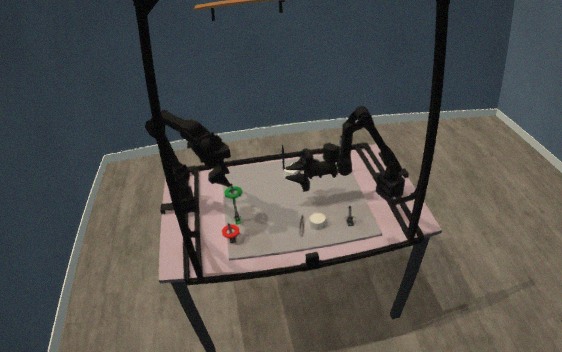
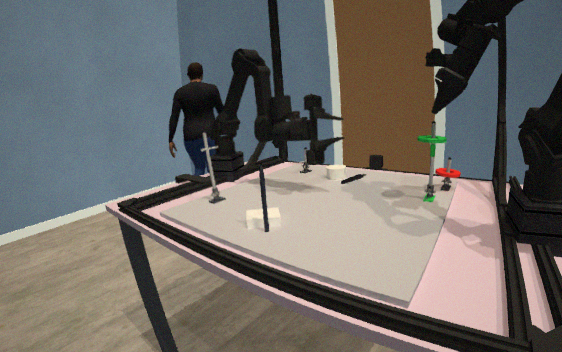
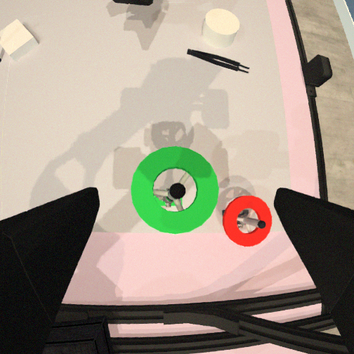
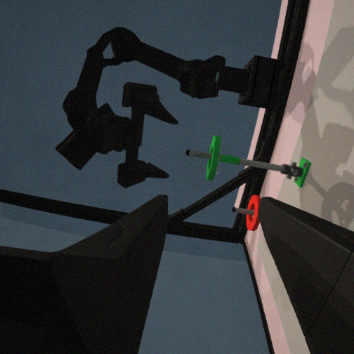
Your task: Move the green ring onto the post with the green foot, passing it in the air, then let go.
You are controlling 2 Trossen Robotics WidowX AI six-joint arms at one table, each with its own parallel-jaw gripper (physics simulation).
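Frame: origin at the left arm's base, x down, y left, z ahead, level; metres.
Seen in the pictures: left gripper, fingertip midpoint: [image 1: 229, 179] [image 2: 436, 111]; right gripper, fingertip midpoint: [image 1: 285, 173] [image 2: 343, 128]; left arm's base at its link origin: [image 1: 182, 194] [image 2: 544, 197]; right arm's base at its link origin: [image 1: 391, 177] [image 2: 225, 154].
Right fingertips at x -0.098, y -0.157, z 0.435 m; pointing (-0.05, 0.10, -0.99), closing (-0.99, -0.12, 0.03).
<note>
Offsets run from my right fingertips to a thing's top centre. "pt": to the spot under its first point.
The green ring @[dx +0.019, dy -0.011, dz -0.223 m] [image 1: 233, 196] [image 2: 422, 139] [image 3: 142, 190] [image 4: 213, 171] sits level around the upper part of the tall post with the green foot @[pt dx +0.098, dy -0.016, dz -0.225 m] [image 1: 235, 207] [image 2: 431, 167] [image 4: 262, 164], whose tip stands above it. My left gripper [image 1: 230, 184] [image 2: 434, 111] [image 3: 189, 196] [image 4: 171, 151] is open and empty above the post tip, apart from the ring. My right gripper [image 1: 286, 173] [image 2: 343, 128] [image 4: 213, 204] is open and empty, over the board at a distance from the ring.
A red ring @[dx +0.123, dy -0.115, dz -0.274 m] [image 1: 231, 236] [image 2: 442, 173] [image 3: 229, 222] [image 4: 255, 215] sits on a short post beside the green-footed one. Black tweezers @[dx +0.165, dy -0.141, dz +0.009 m] [image 2: 353, 178] [image 3: 217, 61], a cream cylinder @[dx +0.140, dy -0.156, dz +0.076 m] [image 1: 317, 221] [image 3: 220, 30], a pale block @[dx +0.155, dy +0.232, dz +0.110 m] [image 2: 255, 219] and an upright dark rod @[dx +0.035, dy +0.271, dz +0.079 m] [image 2: 264, 200] stand or lie elsewhere.
</note>
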